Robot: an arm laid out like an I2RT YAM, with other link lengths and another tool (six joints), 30 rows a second.
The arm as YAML. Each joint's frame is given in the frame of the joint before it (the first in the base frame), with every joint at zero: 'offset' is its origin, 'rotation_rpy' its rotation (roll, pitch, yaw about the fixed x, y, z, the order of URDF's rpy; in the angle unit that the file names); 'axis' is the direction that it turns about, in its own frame. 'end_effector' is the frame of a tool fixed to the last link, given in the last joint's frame.
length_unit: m
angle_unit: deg
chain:
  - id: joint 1
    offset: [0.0, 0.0, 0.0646]
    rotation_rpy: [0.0, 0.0, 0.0]
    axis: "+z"
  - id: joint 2
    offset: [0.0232, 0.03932, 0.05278]
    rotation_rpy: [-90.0, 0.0, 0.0]
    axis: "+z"
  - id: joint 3
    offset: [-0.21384, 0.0, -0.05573]
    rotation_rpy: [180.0, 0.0, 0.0]
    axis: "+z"
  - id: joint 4
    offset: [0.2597, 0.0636, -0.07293]
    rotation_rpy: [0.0, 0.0, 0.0]
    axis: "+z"
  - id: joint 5
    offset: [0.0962, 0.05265, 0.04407]
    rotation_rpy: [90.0, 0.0, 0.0]
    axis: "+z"
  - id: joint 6
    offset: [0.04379, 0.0, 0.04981]
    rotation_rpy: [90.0, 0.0, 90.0]
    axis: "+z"
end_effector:
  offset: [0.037, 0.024, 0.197]
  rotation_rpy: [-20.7, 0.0, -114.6]
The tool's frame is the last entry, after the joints.
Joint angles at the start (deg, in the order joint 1, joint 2, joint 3, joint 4, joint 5, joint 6):
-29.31, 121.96, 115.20, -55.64, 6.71, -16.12
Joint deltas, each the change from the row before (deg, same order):
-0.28, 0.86, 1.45, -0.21, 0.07, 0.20
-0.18, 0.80, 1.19, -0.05, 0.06, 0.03
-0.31, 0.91, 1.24, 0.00, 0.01, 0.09
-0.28, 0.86, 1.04, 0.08, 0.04, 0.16
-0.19, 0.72, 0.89, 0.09, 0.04, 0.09
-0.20, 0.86, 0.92, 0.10, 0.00, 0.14
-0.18, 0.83, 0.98, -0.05, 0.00, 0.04
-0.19, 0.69, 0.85, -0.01, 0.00, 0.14
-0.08, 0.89, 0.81, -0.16, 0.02, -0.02
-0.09, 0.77, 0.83, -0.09, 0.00, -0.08
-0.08, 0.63, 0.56, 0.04, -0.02, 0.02
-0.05, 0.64, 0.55, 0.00, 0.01, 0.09
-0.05, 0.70, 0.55, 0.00, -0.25, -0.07
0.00, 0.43, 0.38, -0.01, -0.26, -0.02
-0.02, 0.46, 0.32, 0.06, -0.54, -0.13
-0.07, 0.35, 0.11, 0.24, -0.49, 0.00
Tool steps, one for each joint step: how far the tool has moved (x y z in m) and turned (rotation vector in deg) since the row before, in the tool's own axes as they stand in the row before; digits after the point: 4 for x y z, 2 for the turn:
0.0014, 0.0046, 0.0021, -0.38, -0.05, 0.51
0.0017, 0.0033, 0.0023, -0.32, 0.06, 0.27
0.0009, 0.0036, 0.0033, -0.31, -0.03, 0.42
0.0005, 0.0028, 0.0035, -0.28, -0.10, 0.43
0.0009, 0.0023, 0.0028, -0.25, -0.01, 0.30
0.0005, 0.0014, 0.0035, -0.16, -0.08, 0.33
0.0004, 0.0014, 0.0030, -0.12, -0.07, 0.20
0.0003, 0.0016, 0.0026, -0.15, -0.08, 0.32
-0.0006, -0.0011, 0.0032, 0.11, -0.22, -0.06
0.0003, 0.0001, 0.0027, -0.01, -0.05, -0.03
0.0001, -0.0003, 0.0026, 0.01, -0.07, 0.07
-0.0001, -0.0008, 0.0025, 0.03, -0.13, 0.08
0.0004, -0.0020, 0.0028, 0.27, 0.04, -0.03
0.0009, -0.0015, 0.0015, 0.24, 0.12, 0.02
0.0014, -0.0026, 0.0018, 0.46, 0.30, -0.01
0.0010, -0.0021, 0.0021, 0.35, 0.25, 0.16

